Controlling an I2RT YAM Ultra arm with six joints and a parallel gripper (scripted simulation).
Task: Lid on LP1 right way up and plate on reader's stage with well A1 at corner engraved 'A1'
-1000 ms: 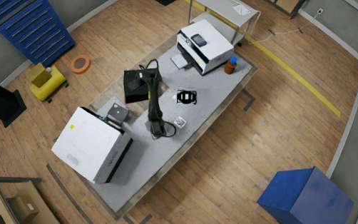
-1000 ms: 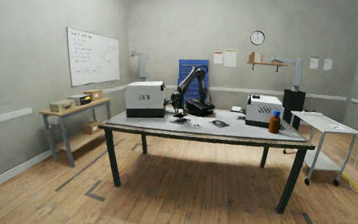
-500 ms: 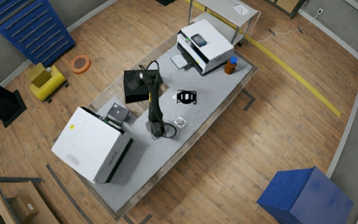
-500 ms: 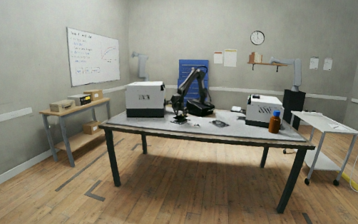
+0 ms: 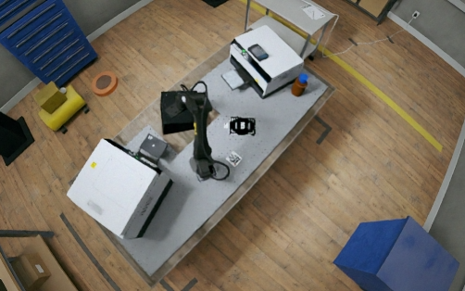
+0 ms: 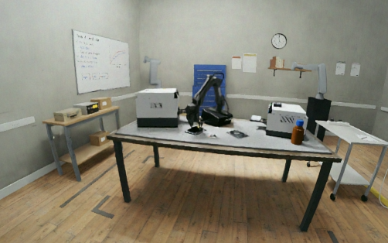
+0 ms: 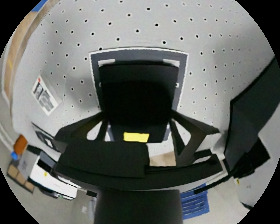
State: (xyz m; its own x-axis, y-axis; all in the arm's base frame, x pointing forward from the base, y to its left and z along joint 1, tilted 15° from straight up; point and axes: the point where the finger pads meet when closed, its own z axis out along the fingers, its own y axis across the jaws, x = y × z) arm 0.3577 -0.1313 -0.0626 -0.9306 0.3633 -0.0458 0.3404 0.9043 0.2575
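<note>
My gripper is now right at the dark lidded plate. The rest, counted from my hand: brown capped bottle: 5 cm ahead, 83 cm to the left, 9 cm above.
</note>
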